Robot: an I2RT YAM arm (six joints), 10 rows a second.
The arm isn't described. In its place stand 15 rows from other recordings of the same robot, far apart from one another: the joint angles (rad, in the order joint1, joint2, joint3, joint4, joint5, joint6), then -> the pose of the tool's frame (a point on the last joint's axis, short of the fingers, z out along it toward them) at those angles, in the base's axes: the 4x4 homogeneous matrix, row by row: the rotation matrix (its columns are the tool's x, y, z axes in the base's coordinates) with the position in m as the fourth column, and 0 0 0 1 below.
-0.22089 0.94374 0.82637 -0.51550 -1.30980 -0.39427 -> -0.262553 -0.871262 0.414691 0.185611; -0.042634 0.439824 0.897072 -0.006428; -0.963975 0.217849 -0.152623 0.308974; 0 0 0 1
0.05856 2.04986 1.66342 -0.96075 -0.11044 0.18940 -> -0.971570 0.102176 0.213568 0.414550; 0.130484 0.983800 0.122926 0.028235; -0.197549 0.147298 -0.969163 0.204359; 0 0 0 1
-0.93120 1.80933 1.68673 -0.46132 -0.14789 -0.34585 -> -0.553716 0.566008 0.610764 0.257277; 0.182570 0.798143 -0.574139 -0.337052; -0.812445 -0.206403 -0.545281 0.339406; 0 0 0 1
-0.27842 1.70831 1.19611 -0.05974 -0.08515 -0.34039 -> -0.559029 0.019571 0.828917 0.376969; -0.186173 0.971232 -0.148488 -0.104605; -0.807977 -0.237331 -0.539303 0.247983; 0 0 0 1
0.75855 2.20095 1.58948 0.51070 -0.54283 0.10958 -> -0.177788 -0.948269 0.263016 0.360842; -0.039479 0.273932 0.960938 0.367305; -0.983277 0.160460 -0.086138 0.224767; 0 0 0 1
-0.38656 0.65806 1.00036 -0.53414 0.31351 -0.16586 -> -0.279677 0.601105 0.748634 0.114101; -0.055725 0.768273 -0.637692 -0.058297; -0.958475 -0.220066 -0.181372 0.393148; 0 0 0 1
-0.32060 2.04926 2.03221 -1.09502 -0.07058 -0.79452 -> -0.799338 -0.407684 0.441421 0.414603; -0.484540 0.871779 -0.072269 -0.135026; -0.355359 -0.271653 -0.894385 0.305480; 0 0 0 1
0.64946 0.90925 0.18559 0.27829 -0.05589 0.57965 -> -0.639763 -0.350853 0.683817 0.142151; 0.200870 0.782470 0.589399 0.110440; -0.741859 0.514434 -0.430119 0.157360; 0 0 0 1
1.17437 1.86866 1.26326 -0.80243 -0.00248 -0.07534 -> -0.310485 -0.948660 0.060359 0.135395; -0.936678 0.316146 0.150620 0.323687; -0.161970 -0.009772 -0.986747 0.167638; 0 0 0 1
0.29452 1.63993 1.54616 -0.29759 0.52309 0.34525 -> -0.279031 0.302737 0.911313 0.373288; 0.221727 0.943673 -0.245598 0.094650; -0.934333 0.133533 -0.330439 0.373677; 0 0 0 1
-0.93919 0.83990 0.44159 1.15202 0.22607 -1.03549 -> -0.553401 0.797989 0.238663 0.095184; -0.663211 -0.248825 -0.705859 -0.143623; -0.503883 -0.548907 0.666935 0.344731; 0 0 0 1
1.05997 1.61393 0.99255 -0.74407 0.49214 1.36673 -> -0.803730 0.322439 0.500051 0.154989; 0.331173 0.940644 -0.074245 0.242141; -0.494310 0.105931 -0.862807 0.180251; 0 0 0 1
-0.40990 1.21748 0.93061 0.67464 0.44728 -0.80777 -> -0.285432 0.752776 0.593176 0.249602; -0.586483 0.352316 -0.729322 -0.125243; -0.758001 -0.556059 0.340928 0.389537; 0 0 0 1
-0.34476 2.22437 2.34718 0.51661 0.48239 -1.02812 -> -0.266366 0.816480 0.512260 0.465947; -0.710391 0.192904 -0.676855 -0.184869; -0.651456 -0.544196 0.528636 0.475632; 0 0 0 1
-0.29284 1.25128 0.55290 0.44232 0.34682 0.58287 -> 0.120269 0.622975 0.772941 0.252399; 0.504405 0.632257 -0.588071 -0.088739; -0.855051 0.460601 -0.238191 0.225342; 0 0 0 1
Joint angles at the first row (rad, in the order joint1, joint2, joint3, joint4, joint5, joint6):
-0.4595, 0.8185, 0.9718, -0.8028, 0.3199, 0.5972
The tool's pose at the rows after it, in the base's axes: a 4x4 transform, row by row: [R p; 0 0 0 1], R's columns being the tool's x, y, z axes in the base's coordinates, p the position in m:
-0.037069 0.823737 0.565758 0.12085; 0.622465 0.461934 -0.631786 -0.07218; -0.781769 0.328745 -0.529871 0.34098; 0 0 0 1
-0.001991 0.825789 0.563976 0.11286; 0.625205 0.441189 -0.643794 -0.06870; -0.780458 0.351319 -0.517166 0.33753; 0 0 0 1
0.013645 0.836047 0.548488 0.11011; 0.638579 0.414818 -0.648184 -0.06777; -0.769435 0.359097 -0.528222 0.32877; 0 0 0 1
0.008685 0.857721 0.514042 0.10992; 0.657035 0.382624 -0.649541 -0.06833; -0.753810 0.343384 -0.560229 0.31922; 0 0 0 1
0.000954 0.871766 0.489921 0.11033; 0.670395 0.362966 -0.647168 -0.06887; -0.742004 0.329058 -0.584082 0.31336; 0 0 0 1
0.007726 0.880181 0.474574 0.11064; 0.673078 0.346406 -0.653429 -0.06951; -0.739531 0.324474 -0.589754 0.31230; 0 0 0 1
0.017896 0.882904 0.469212 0.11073; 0.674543 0.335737 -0.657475 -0.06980; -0.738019 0.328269 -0.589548 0.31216; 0 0 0 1
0.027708 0.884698 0.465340 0.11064; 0.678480 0.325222 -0.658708 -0.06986; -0.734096 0.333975 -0.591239 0.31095; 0 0 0 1
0.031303 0.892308 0.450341 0.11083; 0.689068 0.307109 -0.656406 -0.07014; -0.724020 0.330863 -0.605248 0.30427; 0 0 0 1
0.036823 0.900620 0.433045 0.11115; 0.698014 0.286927 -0.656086 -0.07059; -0.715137 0.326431 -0.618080 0.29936; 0 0 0 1
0.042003 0.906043 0.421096 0.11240; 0.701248 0.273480 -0.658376 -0.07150; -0.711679 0.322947 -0.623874 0.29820; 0 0 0 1
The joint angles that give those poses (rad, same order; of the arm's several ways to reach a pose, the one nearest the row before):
-0.4583, 0.7353, 0.9489, -0.8063, 0.3218, 0.6079
-0.4584, 0.6922, 0.9230, -0.8101, 0.3340, 0.6342
-0.4584, 0.6720, 0.8886, -0.8127, 0.3454, 0.6624
-0.4584, 0.6739, 0.8642, -0.8329, 0.3630, 0.6872
-0.4584, 0.6804, 0.8520, -0.8494, 0.3721, 0.7021
-0.4583, 0.6861, 0.8520, -0.8559, 0.3855, 0.7143
-0.4584, 0.6876, 0.8520, -0.8562, 0.3919, 0.7250
-0.4583, 0.6868, 0.8478, -0.8562, 0.3950, 0.7376
-0.4583, 0.6861, 0.8265, -0.8574, 0.4000, 0.7559
-0.4583, 0.6895, 0.8131, -0.8623, 0.4080, 0.7750
-0.4584, 0.6991, 0.8131, -0.8646, 0.4160, 0.7864

